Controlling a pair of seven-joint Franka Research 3 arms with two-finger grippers.
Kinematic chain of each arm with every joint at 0, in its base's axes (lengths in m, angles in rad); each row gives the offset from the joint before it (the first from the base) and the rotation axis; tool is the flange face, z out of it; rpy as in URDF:
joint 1: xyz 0 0 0.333 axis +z
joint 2: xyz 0 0 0 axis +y
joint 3: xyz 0 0 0.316 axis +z
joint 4: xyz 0.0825 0 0 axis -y
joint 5: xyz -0.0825 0 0.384 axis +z
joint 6: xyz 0 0 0 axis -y
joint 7: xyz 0.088 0 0 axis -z
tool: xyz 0 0 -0.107 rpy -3.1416 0 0
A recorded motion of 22 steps. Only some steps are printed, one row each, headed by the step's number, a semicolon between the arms.
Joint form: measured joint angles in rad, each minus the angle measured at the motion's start. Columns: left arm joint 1, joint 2, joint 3, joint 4, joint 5, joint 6, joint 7; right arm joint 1, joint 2, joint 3, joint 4, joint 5, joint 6, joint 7.
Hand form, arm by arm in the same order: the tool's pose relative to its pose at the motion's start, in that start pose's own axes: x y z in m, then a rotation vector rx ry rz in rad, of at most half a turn. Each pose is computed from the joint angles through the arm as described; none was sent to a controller.
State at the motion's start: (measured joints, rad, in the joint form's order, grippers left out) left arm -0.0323 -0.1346 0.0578 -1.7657 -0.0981 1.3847 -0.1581; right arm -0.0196 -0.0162 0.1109 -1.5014 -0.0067 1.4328 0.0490
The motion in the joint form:
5: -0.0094 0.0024 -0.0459 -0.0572 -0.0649 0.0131 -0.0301; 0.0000 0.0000 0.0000 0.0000 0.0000 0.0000 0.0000
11: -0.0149 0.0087 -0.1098 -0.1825 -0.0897 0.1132 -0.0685; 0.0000 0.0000 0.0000 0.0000 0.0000 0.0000 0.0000
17: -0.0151 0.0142 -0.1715 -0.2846 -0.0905 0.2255 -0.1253; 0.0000 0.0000 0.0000 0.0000 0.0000 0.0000 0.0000
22: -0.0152 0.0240 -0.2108 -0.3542 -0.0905 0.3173 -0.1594; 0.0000 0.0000 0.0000 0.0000 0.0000 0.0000 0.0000
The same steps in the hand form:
5: -0.0023 0.0331 0.0287 -0.0349 -0.0600 0.0247; 0.0000 0.0000 0.0000 0.0000 0.0000 0.0000
11: 0.0017 0.0644 0.0852 -0.0249 -0.0997 0.0297; 0.0000 0.0000 0.0000 0.0000 0.0000 0.0000
17: 0.0020 0.0880 0.1310 0.0013 -0.0970 0.0091; 0.0000 0.0000 0.0000 0.0000 0.0000 0.0000
22: 0.0027 0.1014 0.1638 0.0155 -0.0850 -0.0034; 0.0000 0.0000 0.0000 0.0000 0.0000 0.0000

